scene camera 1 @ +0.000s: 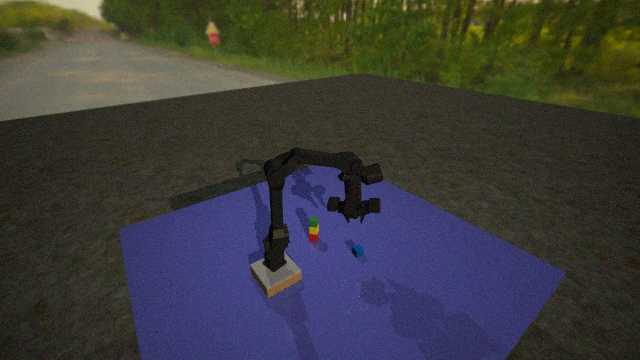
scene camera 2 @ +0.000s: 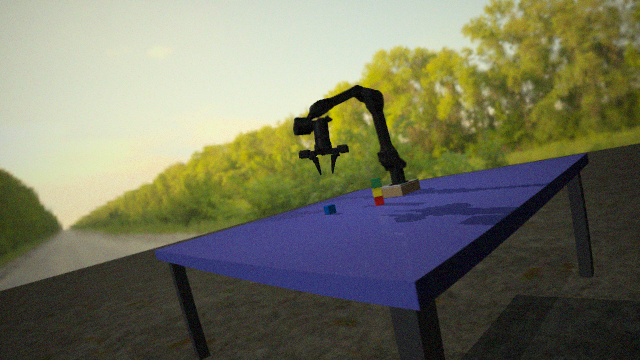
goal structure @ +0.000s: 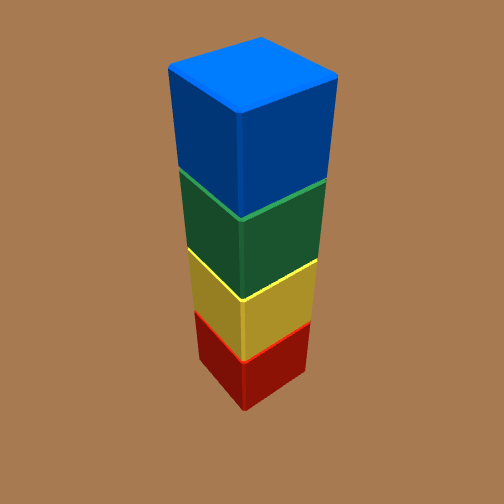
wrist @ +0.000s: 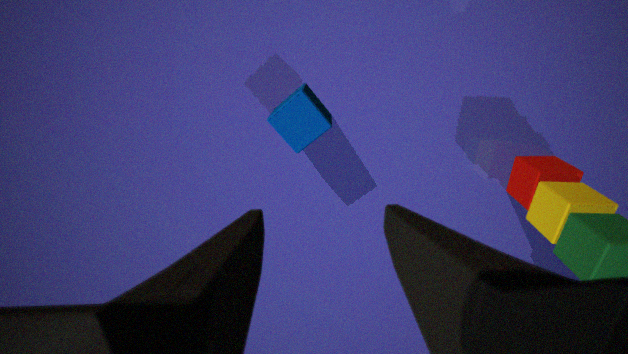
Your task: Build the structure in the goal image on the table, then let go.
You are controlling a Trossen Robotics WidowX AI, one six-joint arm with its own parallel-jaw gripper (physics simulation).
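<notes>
A red cube (scene camera 1: 313, 238) (scene camera 2: 379, 201) (wrist: 523, 181) stands on the table at the bottom of an upright stack. A yellow cube (scene camera 1: 314, 230) (scene camera 2: 377, 192) (wrist: 549, 209) sits on it, and a green cube (scene camera 1: 313, 220) (scene camera 2: 376, 183) (wrist: 582, 245) is on top. A blue cube (scene camera 1: 357, 251) (scene camera 2: 329, 210) (wrist: 300, 121) lies alone on the table, apart from the stack. My gripper (scene camera 1: 355, 221) (scene camera 2: 326, 173) (wrist: 324, 219) is open and empty, pointing down high above the table near the blue cube. In the wrist view the blue cube shows beyond the fingertips and the stack to the right.
The blue-violet table (scene camera 1: 200, 280) (scene camera 2: 300, 250) carries the arm's base block (scene camera 1: 276, 278) (scene camera 2: 402, 189), which stands close to the stack. Shadows of the arm fall on the table. The table's edges and dark legs show in scene camera 2.
</notes>
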